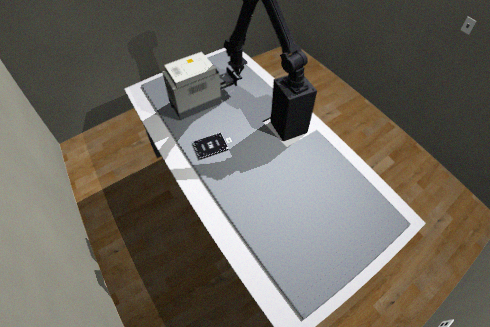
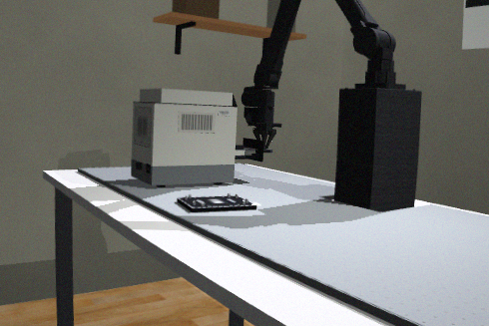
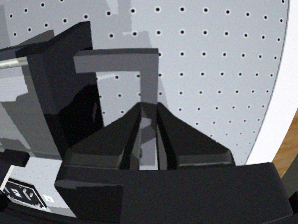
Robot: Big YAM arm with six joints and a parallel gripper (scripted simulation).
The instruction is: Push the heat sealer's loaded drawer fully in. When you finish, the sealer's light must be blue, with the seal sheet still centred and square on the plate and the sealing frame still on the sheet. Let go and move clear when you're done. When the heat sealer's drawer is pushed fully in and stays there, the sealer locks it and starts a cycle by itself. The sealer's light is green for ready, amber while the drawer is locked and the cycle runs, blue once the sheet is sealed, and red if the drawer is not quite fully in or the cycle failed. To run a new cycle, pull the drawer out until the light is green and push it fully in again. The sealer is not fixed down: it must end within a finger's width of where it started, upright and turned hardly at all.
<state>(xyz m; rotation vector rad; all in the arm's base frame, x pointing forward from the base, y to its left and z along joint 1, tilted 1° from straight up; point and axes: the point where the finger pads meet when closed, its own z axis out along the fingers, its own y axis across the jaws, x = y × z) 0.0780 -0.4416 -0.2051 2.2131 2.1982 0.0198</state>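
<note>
Now: hand 120 mm short of the sealing frame.
</note>
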